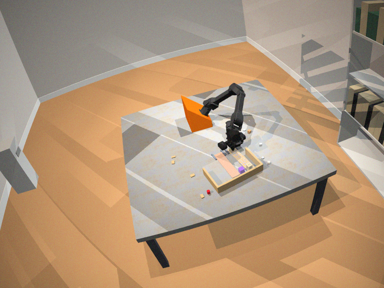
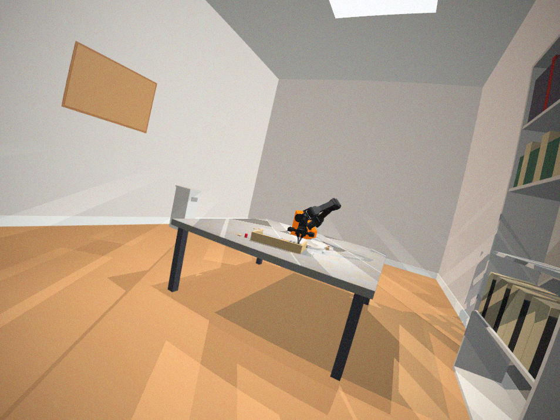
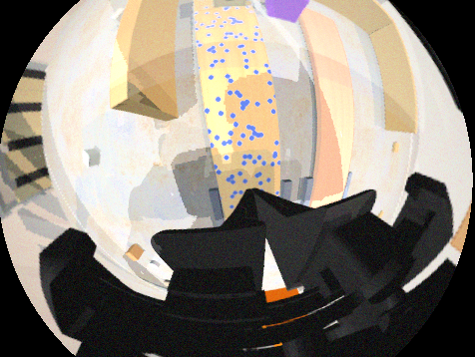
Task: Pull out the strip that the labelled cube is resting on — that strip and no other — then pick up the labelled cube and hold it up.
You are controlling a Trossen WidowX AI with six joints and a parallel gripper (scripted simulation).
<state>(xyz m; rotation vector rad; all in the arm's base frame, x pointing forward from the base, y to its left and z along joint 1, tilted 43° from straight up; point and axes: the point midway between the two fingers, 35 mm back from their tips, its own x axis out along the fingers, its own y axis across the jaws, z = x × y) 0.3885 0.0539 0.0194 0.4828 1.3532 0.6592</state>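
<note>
The labelled cube is 20 cm ahead of my gripper tip, 2 cm to the left of it and 2 cm above it.
</note>
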